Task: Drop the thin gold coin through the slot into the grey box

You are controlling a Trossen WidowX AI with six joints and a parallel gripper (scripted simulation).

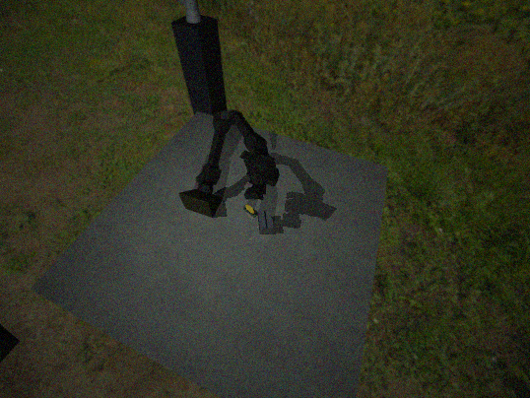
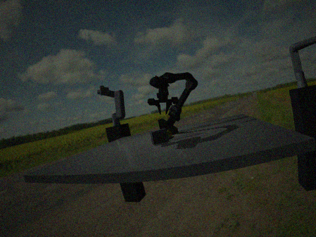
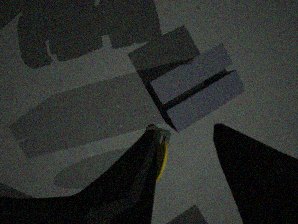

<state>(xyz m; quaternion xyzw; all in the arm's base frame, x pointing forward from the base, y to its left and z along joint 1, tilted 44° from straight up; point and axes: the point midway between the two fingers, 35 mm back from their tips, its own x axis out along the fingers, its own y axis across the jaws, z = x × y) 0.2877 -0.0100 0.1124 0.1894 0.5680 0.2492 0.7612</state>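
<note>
Now: gripper tip 70 mm past the gold coin, 10 mm to the left of it and 130 mm above it.
</note>
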